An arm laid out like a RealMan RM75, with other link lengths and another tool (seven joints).
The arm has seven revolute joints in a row. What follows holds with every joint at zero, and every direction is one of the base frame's.
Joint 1 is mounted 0.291 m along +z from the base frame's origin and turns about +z.
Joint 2 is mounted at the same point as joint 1 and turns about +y.
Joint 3 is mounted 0.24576 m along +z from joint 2 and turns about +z.
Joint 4 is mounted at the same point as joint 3 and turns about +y.
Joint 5 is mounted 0.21 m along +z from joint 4 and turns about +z.
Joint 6 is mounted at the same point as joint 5 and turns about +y.
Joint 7 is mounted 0.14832 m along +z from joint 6 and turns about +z.
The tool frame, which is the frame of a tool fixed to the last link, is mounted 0.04 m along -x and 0.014 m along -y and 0.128 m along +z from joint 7; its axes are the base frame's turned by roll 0.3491, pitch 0 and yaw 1.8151 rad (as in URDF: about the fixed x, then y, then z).
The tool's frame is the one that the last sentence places.
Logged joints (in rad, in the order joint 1, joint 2, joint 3, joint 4, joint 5, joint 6, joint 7), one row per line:
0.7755, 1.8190, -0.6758, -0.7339, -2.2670, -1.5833, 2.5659
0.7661, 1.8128, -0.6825, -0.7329, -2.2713, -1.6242, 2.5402
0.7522, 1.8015, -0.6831, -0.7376, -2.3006, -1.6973, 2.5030
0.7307, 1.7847, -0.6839, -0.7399, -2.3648, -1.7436, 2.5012
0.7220, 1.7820, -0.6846, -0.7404, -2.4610, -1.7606, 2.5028
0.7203, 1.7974, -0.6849, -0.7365, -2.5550, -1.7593, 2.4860
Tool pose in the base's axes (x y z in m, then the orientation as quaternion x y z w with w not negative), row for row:
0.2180, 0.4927, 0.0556, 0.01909, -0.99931, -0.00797, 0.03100
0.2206, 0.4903, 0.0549, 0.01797, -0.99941, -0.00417, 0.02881
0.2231, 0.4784, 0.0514, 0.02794, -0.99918, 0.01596, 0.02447
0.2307, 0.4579, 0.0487, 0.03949, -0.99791, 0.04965, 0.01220
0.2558, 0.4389, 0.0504, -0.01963, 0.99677, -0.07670, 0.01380
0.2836, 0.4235, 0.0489, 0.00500, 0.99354, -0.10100, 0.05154
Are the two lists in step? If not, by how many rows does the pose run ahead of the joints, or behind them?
The pose runs 1 row behind the joints: the pose in row i belongs to the joints in row i - 1.
